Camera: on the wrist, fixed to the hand. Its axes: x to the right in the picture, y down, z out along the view.
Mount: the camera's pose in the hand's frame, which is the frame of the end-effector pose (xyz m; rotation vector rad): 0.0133 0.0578 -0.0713 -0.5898 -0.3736 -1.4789
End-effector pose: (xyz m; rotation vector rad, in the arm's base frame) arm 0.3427 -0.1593 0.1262 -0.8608 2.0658 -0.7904
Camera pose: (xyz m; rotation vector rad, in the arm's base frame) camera 0.2602 -0.1183 0.1152 -2.6994 1.0320 -0.5621
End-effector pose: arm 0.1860 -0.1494 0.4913 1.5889 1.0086 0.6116
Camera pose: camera 0.1513 -0.1031 0.5638 0.1644 1.2353 -0.3987
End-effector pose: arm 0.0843 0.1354 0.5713 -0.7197 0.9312 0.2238
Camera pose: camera 0.0185 0.1305 0.5062 -1.6580 -0.2051 -0.6928
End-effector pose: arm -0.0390 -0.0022 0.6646 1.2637 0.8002 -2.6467
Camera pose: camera 0.0196 -0.0144 0.5938 0.1217 -1.7163 1.5995
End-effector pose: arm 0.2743 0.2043 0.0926 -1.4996 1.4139 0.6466
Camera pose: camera 0.2059 0.1417 0.0950 -2.1931 -0.3918 0.3081
